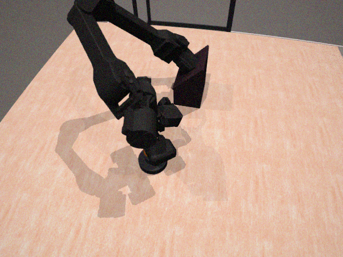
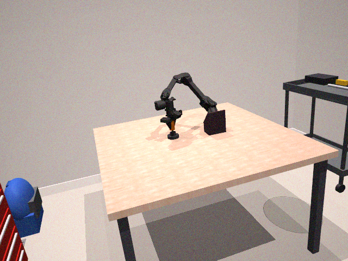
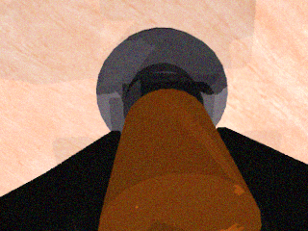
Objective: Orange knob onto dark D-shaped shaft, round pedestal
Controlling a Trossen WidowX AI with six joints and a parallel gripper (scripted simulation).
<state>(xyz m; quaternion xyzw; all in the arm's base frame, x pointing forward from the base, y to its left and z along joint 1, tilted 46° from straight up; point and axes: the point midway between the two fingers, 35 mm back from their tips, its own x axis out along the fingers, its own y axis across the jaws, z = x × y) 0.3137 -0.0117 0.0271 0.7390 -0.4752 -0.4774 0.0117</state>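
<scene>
The orange knob is 2 cm above my gripper tip. From my gripper tip the other things lie so: round pedestal: 4 cm below.
</scene>
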